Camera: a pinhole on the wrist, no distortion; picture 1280 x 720 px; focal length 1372.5 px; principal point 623.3 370.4 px. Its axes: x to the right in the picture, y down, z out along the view. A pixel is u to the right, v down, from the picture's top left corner.
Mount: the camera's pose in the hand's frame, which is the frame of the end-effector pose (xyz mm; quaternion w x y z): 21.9 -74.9 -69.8 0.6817 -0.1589 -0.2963 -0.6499
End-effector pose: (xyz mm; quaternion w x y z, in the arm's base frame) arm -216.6 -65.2 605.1 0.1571 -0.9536 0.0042 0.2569
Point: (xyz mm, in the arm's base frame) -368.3 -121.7 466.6
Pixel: 638 247
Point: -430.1 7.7 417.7
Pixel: 1236 208
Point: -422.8 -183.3 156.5
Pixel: 712 675
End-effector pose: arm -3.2 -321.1 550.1 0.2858 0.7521 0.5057 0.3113
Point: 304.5 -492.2 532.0
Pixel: 537 353
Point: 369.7 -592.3 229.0
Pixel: 1216 123
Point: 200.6 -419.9 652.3
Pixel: 46 476
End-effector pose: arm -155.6 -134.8 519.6 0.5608 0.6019 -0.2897 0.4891
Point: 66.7 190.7 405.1
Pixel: behind the camera
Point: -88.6 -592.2 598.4
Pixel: 1218 610
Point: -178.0 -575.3 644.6
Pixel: 936 644
